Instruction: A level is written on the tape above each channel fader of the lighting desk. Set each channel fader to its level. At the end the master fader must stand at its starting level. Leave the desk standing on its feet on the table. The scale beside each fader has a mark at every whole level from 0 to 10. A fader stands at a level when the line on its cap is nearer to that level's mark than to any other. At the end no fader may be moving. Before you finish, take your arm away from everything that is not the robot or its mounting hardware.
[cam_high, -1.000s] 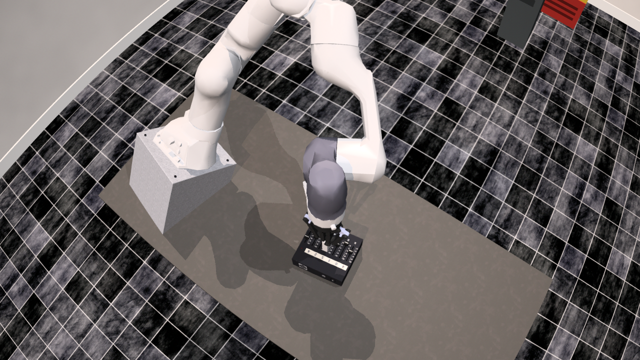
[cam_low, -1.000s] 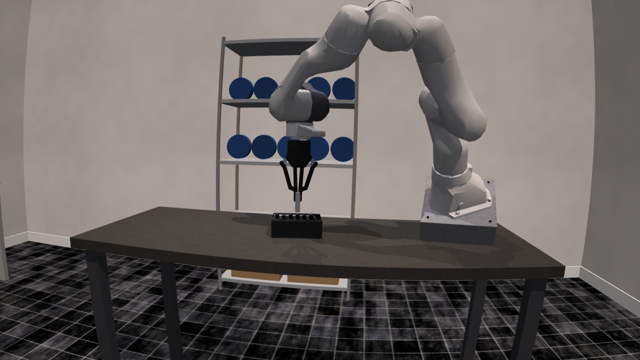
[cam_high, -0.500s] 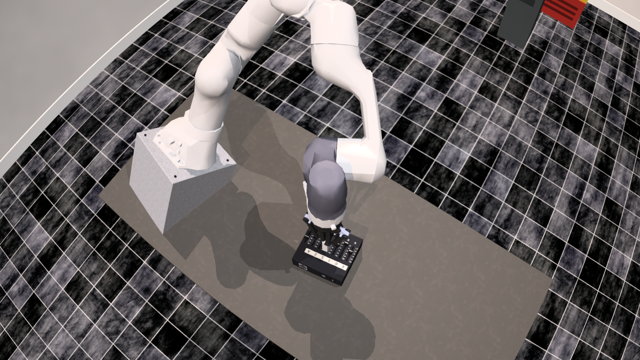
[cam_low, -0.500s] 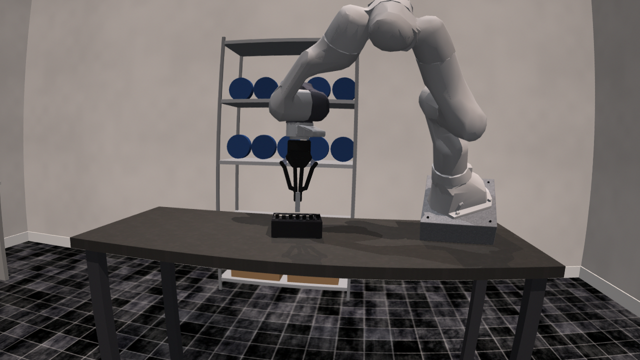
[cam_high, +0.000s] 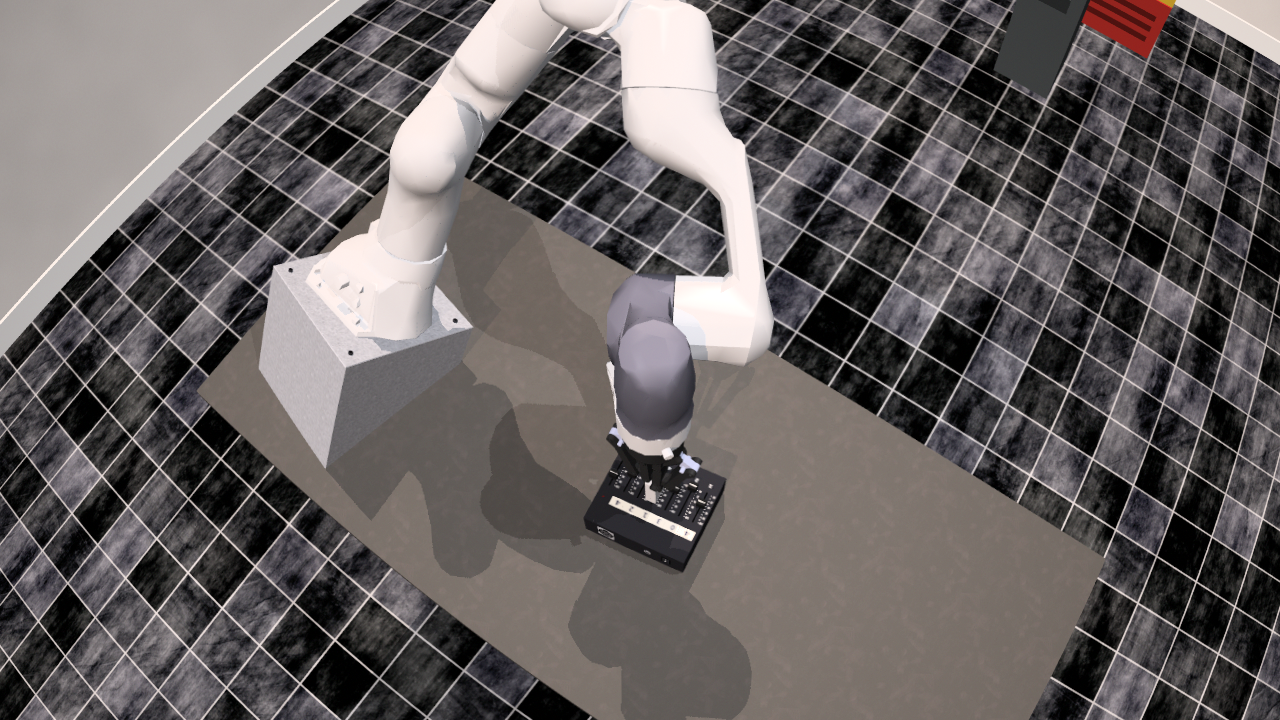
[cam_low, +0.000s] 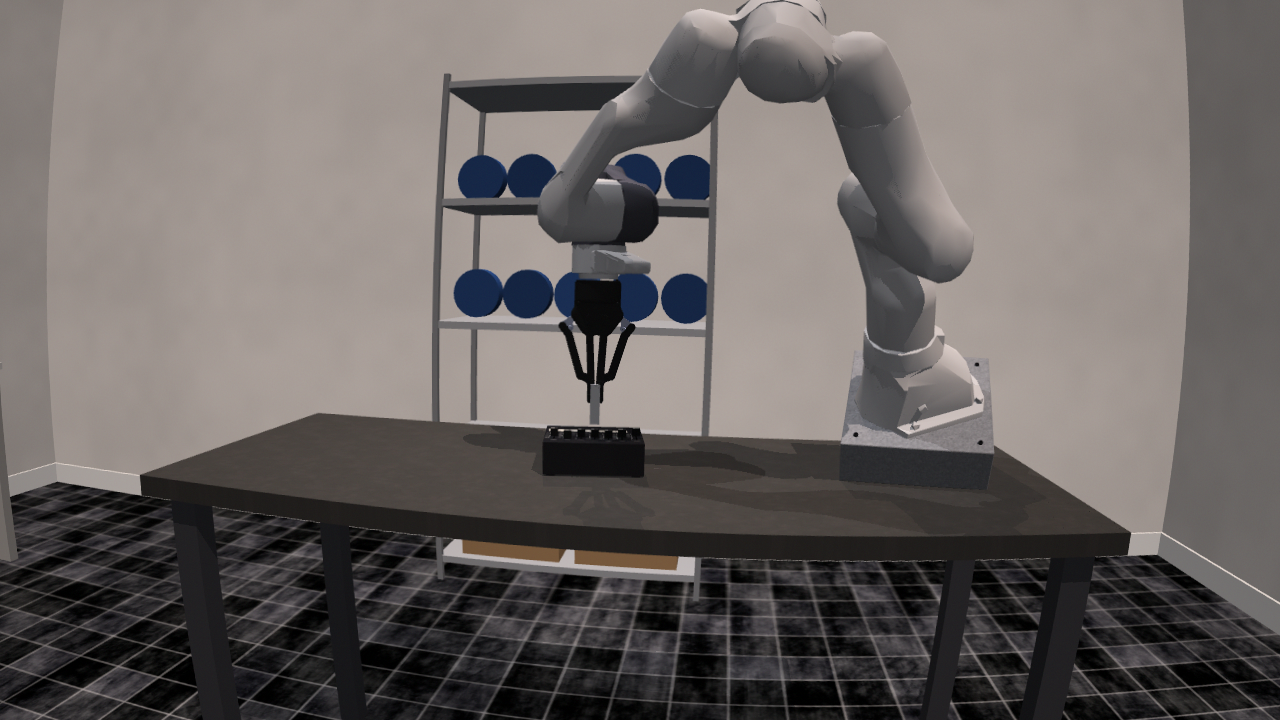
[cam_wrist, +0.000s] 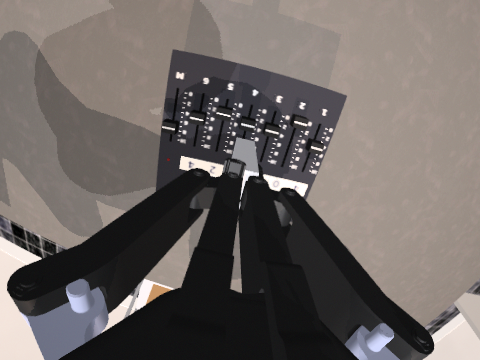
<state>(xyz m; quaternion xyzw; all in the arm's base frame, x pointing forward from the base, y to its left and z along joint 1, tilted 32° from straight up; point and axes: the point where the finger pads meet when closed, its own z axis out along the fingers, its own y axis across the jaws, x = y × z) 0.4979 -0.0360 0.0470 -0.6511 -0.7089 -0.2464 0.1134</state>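
Right now the master fader is 7 cm behind my hand and 4 cm below it.
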